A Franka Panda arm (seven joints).
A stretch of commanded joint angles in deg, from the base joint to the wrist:
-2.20 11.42 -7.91 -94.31 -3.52 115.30 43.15
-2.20 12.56 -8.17 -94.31 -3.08 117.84 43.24
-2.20 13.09 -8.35 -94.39 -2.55 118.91 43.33
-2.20 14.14 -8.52 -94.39 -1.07 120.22 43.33
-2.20 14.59 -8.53 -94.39 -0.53 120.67 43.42
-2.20 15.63 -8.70 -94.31 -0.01 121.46 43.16
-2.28 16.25 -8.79 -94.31 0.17 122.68 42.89
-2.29 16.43 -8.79 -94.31 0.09 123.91 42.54
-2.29 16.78 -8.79 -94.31 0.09 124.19 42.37
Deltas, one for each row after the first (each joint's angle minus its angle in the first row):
0.00 1.14 -0.26 0.00 0.44 2.54 0.09
0.00 1.67 -0.44 -0.08 0.97 3.61 0.18
0.00 2.72 -0.61 -0.08 2.45 4.92 0.18
0.00 3.17 -0.62 -0.08 2.99 5.37 0.27
0.00 4.21 -0.79 0.00 3.51 6.16 0.01
-0.08 4.83 -0.88 0.00 3.69 7.38 -0.26
-0.09 5.01 -0.88 0.00 3.61 8.61 -0.61
-0.09 5.36 -0.88 0.00 3.61 8.89 -0.78

